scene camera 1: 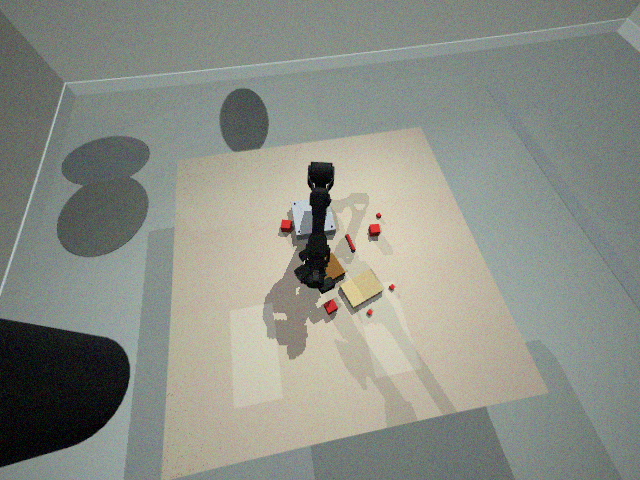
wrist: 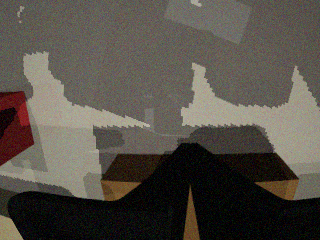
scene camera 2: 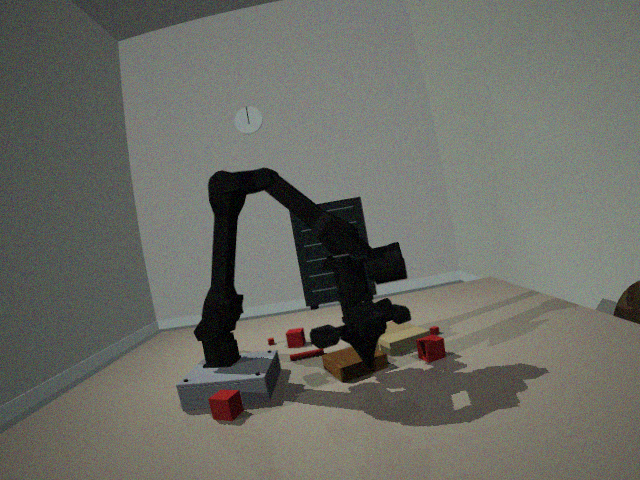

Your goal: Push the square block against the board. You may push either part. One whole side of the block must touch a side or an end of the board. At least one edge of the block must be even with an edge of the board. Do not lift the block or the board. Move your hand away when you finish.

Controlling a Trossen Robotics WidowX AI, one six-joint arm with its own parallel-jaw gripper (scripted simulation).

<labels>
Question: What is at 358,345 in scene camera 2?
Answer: My gripper.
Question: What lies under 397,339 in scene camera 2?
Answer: A pale yellow board.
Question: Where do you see an orange-brown square block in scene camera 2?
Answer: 345,364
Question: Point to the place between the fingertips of my gripper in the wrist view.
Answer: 189,151
</labels>
